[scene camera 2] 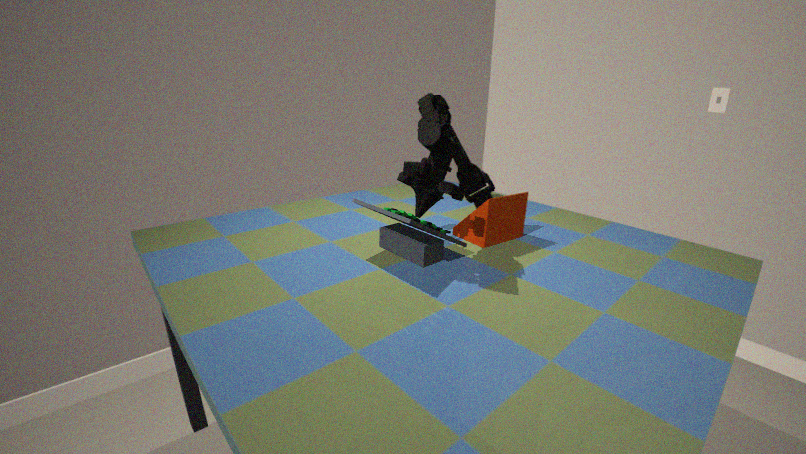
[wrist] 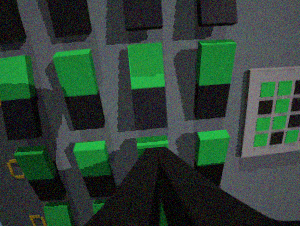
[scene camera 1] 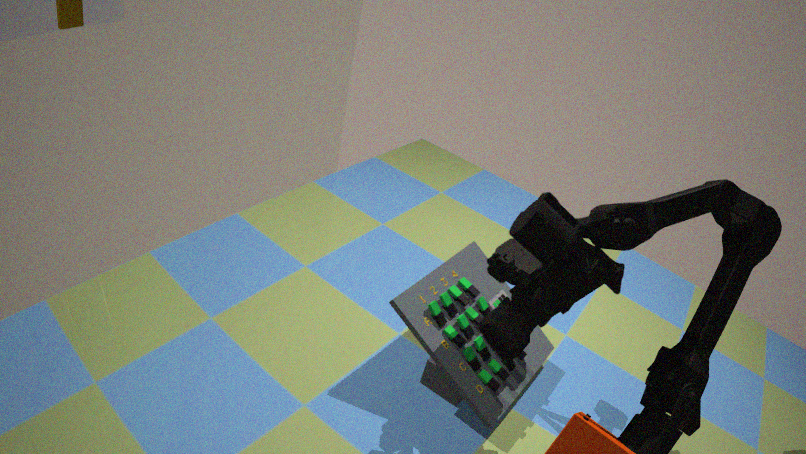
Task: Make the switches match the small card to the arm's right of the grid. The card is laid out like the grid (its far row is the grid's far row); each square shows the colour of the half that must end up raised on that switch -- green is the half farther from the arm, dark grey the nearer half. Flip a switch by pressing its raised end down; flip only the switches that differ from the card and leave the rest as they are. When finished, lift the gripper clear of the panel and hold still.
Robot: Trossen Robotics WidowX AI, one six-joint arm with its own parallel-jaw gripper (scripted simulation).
Labels:
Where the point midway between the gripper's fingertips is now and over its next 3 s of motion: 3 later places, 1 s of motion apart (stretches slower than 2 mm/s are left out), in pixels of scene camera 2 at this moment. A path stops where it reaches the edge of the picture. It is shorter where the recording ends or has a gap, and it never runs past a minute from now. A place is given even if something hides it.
My gripper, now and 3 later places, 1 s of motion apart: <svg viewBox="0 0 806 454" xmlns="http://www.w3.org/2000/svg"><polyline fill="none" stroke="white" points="417,217 416,218 426,203 449,224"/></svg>

